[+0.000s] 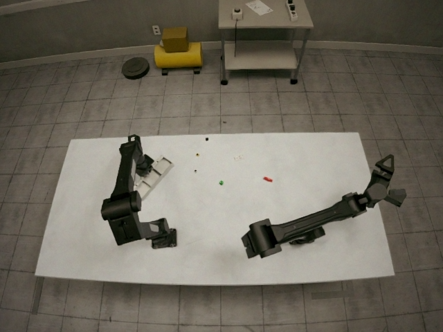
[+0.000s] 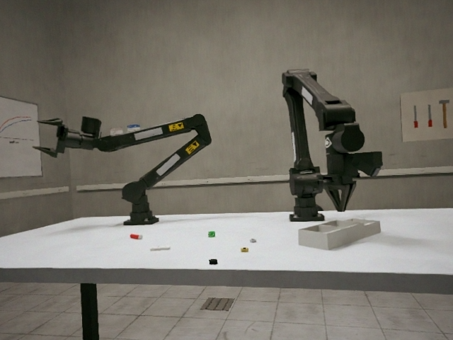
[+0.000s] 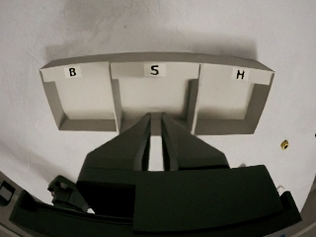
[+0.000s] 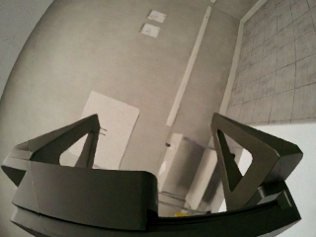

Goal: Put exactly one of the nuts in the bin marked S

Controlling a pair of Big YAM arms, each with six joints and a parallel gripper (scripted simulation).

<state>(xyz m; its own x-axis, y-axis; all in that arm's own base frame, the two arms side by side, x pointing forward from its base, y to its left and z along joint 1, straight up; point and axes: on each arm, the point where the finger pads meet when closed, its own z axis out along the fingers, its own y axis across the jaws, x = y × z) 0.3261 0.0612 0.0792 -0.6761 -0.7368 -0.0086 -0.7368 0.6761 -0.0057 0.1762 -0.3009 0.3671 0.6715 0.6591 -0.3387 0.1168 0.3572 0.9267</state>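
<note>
Now: left hand 60 mm above the bin. Also, from my left hand: grey nut 230 mm to the right, 80 mm below, 30 mm ahead; then yellow nut 240 mm to the right, 130 mm ahead, 80 mm below; then green cube 370 mm to the right, 70 mm below, 40 mm behind.
</note>
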